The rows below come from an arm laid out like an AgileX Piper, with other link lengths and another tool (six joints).
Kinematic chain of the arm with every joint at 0, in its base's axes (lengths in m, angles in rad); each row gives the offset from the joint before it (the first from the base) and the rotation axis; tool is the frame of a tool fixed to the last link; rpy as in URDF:
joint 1: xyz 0 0 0.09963 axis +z
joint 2: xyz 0 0 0 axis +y
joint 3: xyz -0.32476 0 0.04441 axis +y
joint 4: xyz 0.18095 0 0.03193 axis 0.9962 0 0.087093
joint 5: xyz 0 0 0 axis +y
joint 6: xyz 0.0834 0 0.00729 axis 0.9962 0 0.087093
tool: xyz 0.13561 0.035 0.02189 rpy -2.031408 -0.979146 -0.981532
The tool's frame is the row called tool.
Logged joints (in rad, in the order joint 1, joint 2, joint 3, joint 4, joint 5, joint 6), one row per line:
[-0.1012, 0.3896, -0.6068, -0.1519, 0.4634, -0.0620]
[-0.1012, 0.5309, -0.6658, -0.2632, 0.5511, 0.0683]
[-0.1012, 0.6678, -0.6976, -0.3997, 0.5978, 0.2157]
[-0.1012, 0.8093, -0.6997, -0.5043, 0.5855, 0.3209]
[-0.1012, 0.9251, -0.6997, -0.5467, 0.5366, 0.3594]
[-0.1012, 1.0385, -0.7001, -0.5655, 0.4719, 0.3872]
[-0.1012, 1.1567, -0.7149, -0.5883, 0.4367, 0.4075]
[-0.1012, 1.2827, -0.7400, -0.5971, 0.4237, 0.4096]
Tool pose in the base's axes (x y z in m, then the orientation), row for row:
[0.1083, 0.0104, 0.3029, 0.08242, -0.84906, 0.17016, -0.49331]
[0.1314, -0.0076, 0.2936, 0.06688, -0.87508, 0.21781, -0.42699]
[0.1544, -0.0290, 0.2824, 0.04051, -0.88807, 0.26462, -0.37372]
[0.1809, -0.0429, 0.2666, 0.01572, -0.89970, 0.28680, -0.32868]
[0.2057, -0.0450, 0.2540, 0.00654, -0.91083, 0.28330, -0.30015]
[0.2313, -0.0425, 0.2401, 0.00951, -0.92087, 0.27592, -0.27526]
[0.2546, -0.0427, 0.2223, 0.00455, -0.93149, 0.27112, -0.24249]
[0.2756, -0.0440, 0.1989, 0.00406, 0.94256, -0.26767, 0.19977]
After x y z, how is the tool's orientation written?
As a quaternion, w x y z.
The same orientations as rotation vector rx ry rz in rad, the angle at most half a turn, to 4 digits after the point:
[-2.5359, 0.5082, -1.4734]
[-2.6379, 0.6566, -1.2872]
[-2.7202, 0.8105, -1.1447]
[-2.7986, 0.8921, -1.0224]
[-2.8496, 0.8863, -0.9390]
[-2.8756, 0.8616, -0.8596]
[-2.9179, 0.8493, -0.7596]
[2.9535, -0.8387, 0.6260]

